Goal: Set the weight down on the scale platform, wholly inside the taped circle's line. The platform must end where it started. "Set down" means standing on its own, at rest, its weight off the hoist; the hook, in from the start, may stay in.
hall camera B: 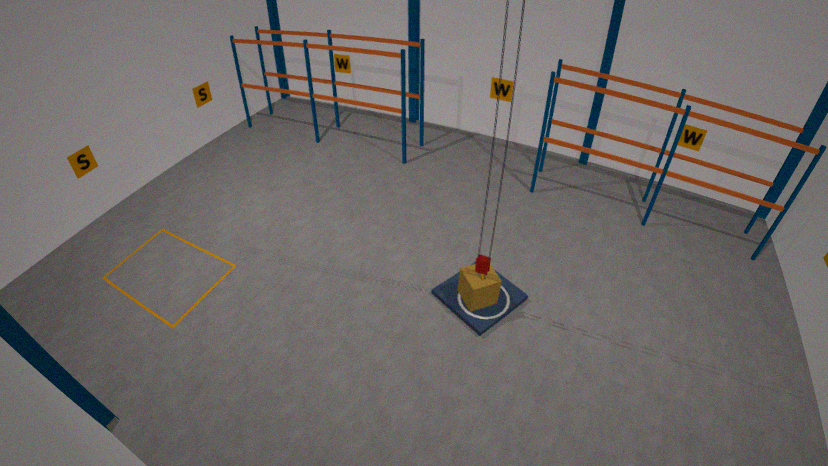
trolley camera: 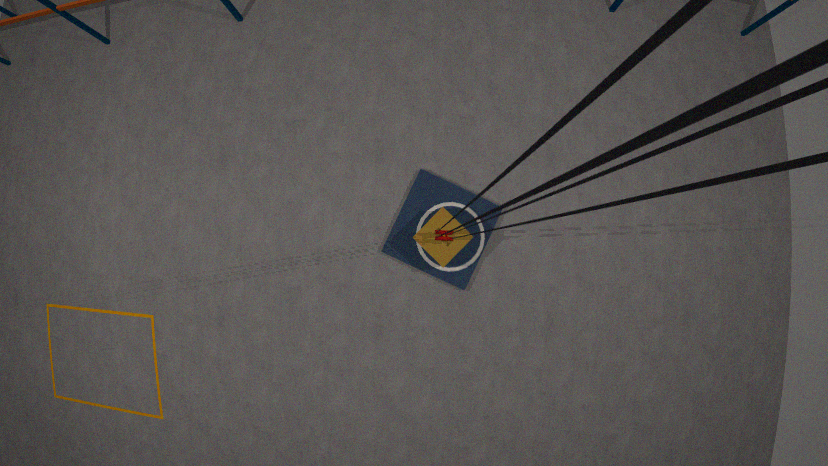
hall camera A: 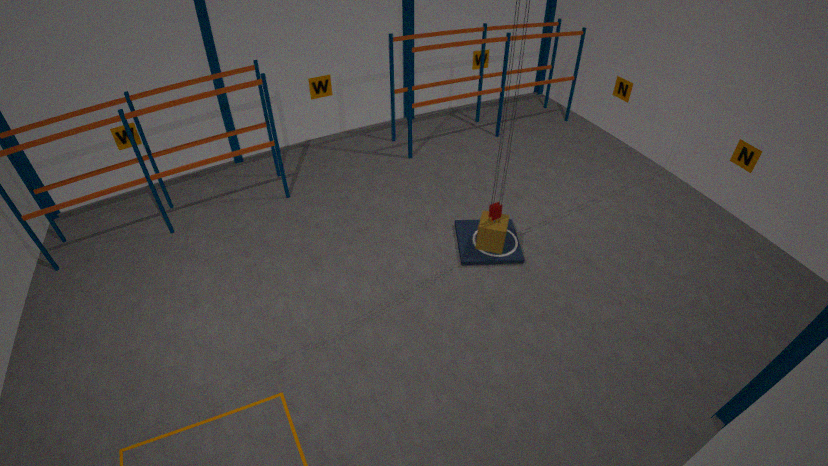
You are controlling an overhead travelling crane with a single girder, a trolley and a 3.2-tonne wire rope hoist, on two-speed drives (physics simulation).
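Observation:
The weight (hall camera A: pixel 491 236) (hall camera B: pixel 479 290) (trolley camera: pixel 443 254) is a yellow block, upright over the dark blue scale platform (hall camera A: pixel 465 234) (hall camera B: pixel 444 292) (trolley camera: pixel 411 199). The white taped circle (hall camera A: pixel 516 241) (hall camera B: pixel 509 301) (trolley camera: pixel 483 236) shows around much of it. In the trolley view the block's left corner overlaps the circle's left line; whether its base is wholly inside I cannot tell. Its base looks at or very near the platform top; contact is too small to judge. My red hook block (hall camera A: pixel 495 210) (hall camera B: pixel 483 263) (trolley camera: pixel 443 235) is right above the weight, the hook at its top. The ropes look straight.
Racks with blue posts and orange beams (hall camera A: pixel 220 90) (hall camera B: pixel 353 101) stand along the W wall. A yellow outlined rectangle (hall camera A: pixel 201 422) (hall camera B: pixel 203 295) (trolley camera: pixel 99 310) is marked on the floor away from the platform. Blue columns (hall camera A: pixel 408 63) (hall camera B: pixel 413 63) stand at the walls.

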